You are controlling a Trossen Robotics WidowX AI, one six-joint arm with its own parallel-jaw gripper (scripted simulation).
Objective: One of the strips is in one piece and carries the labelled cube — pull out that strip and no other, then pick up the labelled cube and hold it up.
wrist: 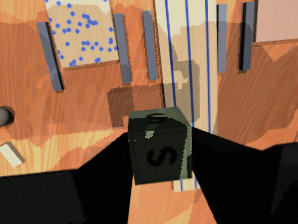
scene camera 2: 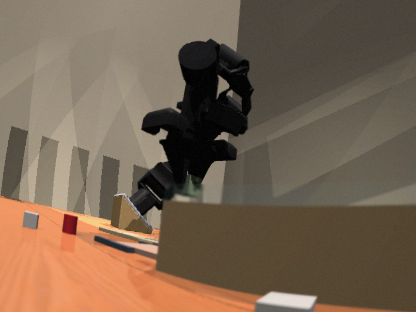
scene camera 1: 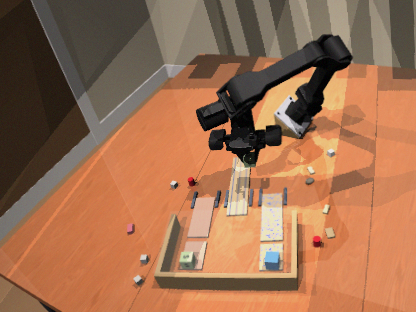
Scene:
gripper: wrist; scene camera 2; scene camera 1 250, 161
same spot on gripper: (wrist: 232, 176) = (scene camera 2: 190, 155)

